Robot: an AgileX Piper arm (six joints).
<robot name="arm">
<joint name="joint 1" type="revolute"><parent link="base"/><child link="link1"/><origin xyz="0 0 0.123" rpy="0 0 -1.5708"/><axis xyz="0 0 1"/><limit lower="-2.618" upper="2.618"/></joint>
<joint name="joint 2" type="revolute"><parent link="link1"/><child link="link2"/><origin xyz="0 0 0" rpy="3.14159 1.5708 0"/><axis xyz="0 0 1"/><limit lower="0" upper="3.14"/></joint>
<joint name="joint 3" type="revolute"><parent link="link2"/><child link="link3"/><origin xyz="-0.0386 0.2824 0" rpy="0 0 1.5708"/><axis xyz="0 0 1"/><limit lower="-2.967" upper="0"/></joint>
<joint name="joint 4" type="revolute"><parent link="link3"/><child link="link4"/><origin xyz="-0.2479 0.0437 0" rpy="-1.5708 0 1.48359"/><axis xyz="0 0 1"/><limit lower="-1.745" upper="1.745"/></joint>
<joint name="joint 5" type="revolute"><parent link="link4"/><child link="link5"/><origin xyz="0 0 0" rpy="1.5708 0 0"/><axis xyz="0 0 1"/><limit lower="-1.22" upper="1.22"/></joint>
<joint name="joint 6" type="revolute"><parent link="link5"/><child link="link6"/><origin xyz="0 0.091 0" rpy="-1.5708 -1.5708 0"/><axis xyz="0 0 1"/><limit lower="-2.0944" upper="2.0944"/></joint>
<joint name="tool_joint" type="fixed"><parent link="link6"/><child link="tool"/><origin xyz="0 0 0" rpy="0 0 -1.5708"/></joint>
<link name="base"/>
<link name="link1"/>
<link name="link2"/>
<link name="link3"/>
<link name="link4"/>
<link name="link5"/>
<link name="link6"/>
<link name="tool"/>
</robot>
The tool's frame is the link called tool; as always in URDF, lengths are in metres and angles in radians.
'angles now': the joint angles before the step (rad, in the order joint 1, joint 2, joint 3, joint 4, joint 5, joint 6). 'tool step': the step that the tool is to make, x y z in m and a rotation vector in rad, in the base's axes. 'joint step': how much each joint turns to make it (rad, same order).
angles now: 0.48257 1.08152 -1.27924 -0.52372 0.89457 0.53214
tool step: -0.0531 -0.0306 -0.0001 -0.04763 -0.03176 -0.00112
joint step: -0.00011 -0.20096 0.10321 -0.00827 0.07033 -0.07669
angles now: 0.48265 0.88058 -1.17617 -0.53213 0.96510 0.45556
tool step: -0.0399 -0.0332 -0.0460 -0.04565 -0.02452 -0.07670
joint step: -0.12739 -0.22920 0.26354 -0.00247 -0.06632 -0.04640
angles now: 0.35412 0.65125 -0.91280 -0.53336 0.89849 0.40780
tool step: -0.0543 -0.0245 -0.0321 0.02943 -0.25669 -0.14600
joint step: -0.25145 -0.31091 0.23203 0.01576 -0.20761 -0.00510
